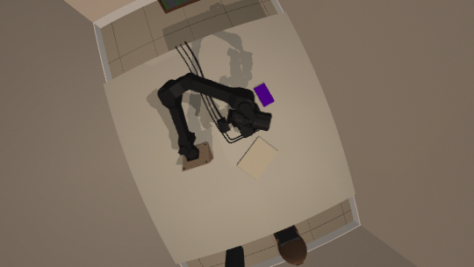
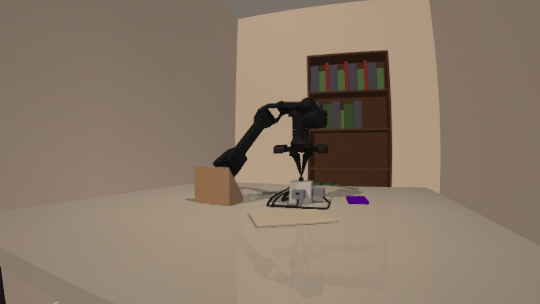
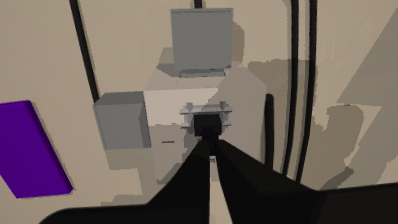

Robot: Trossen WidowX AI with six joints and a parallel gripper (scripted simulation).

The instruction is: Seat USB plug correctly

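My gripper tip is now 20 mm above the black USB plug. Also, from my gripper tip: beige pad: 50 mm ahead, 240 mm to the right, 100 mm below; purple block: 190 mm ahead, 100 mm to the left, 100 mm below.
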